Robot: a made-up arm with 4 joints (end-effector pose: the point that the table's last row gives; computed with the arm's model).
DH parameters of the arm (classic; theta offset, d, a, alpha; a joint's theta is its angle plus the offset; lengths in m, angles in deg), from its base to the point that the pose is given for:
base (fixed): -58.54 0 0.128 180
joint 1: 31.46 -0.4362 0.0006 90
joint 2: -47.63 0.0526 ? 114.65
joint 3: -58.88 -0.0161 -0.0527 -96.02
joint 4: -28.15 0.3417 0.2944 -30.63
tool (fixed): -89.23 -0.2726 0 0
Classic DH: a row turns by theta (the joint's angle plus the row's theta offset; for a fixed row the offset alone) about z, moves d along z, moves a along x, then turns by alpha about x.
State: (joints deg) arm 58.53 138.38 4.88 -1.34
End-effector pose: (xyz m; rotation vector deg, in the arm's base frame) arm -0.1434 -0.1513 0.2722 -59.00 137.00 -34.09
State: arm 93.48 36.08 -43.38 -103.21
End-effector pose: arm -0.0685 -0.4009 0.6893 51.43 -88.91 -113.05
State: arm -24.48 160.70 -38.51 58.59
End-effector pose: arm -0.1685 -0.0283 0.4650 -61.43 129.20 62.71
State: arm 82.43 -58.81 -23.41 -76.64
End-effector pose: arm 0.4143 -0.2778 0.4133 -22.57 -8.21 -69.26
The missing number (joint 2, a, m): -0.0269
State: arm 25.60 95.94 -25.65 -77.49
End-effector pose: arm 0.1355 -0.4607 0.5851 136.17 -53.01 -35.19
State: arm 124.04 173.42 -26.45 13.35
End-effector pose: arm 0.1716 0.0509 0.2902 44.35 102.27 -29.26
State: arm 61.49 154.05 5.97 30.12
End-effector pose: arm 0.0380 -0.0086 0.2164 -6.98 123.87 -34.61
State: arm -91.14 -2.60 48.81 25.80
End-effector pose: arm 0.0998 -0.0350 0.7029 -55.84 -101.08 -110.29
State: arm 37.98 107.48 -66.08 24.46
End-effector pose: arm -0.1079 0.0544 0.4917 -22.66 169.91 32.43
